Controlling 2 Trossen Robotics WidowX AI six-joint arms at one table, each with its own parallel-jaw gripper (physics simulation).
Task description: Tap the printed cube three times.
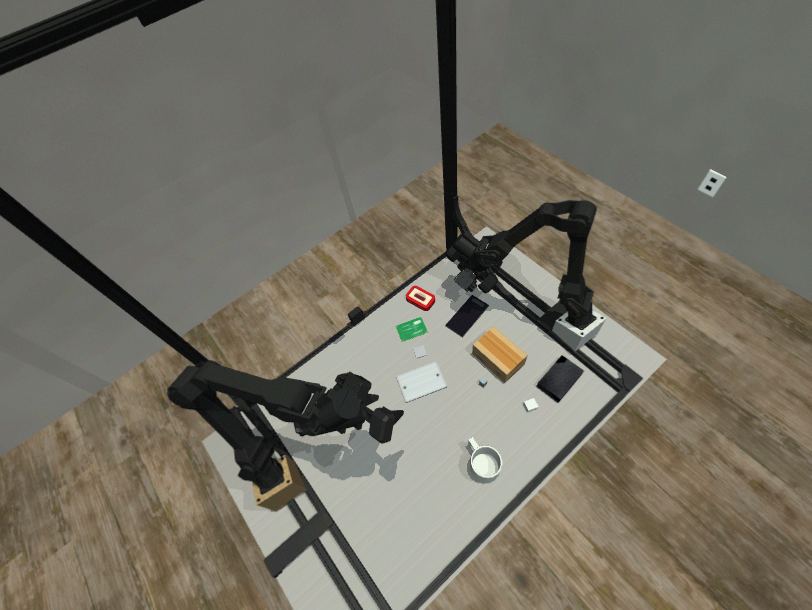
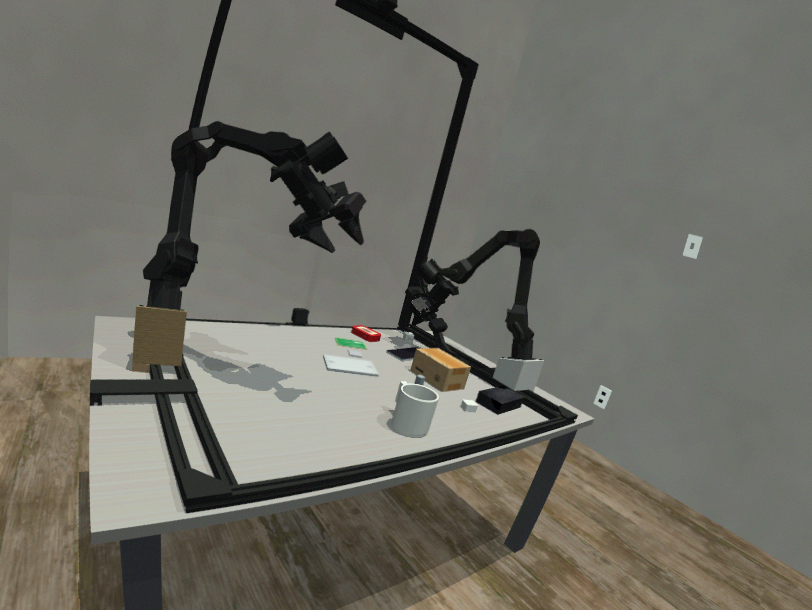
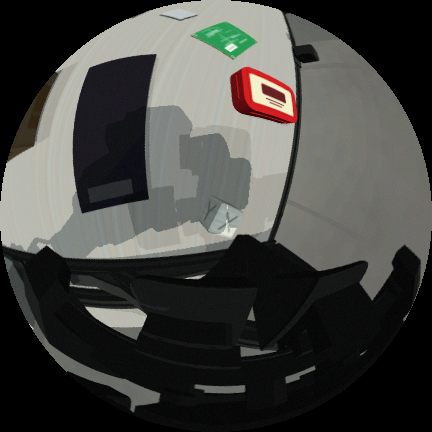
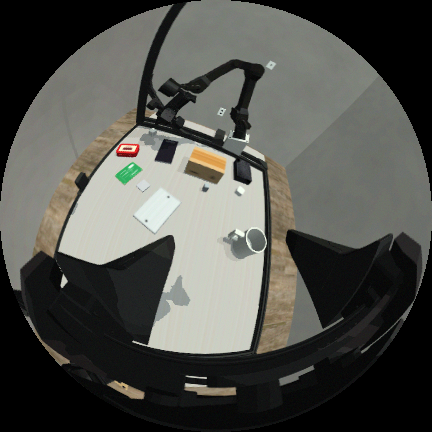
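Note:
The printed cube [image 3: 220, 217] [image 2: 407, 337] [image 4: 152, 132] is a small grey block with dark letters on its faces. It sits at the far corner of the table, next to the black frame rail. My left gripper [image 3: 241, 239] [image 1: 468, 282] [image 2: 433, 323] is shut and empty, low over the table just beside the cube; I cannot tell whether it touches it. My right gripper [image 1: 390, 419] [image 2: 340, 236] [image 4: 232, 239] is open and empty, held high above the near left part of the table, far from the cube.
Near the cube lie a red box [image 1: 421, 297] [image 3: 264, 95], a green board [image 1: 411, 328] and a black slab [image 1: 467, 315] [image 3: 112, 128]. Farther off are a wooden box [image 1: 499, 352], a white plate [image 1: 422, 381], a mug [image 1: 485, 464] and an upright frame post [image 1: 447, 121].

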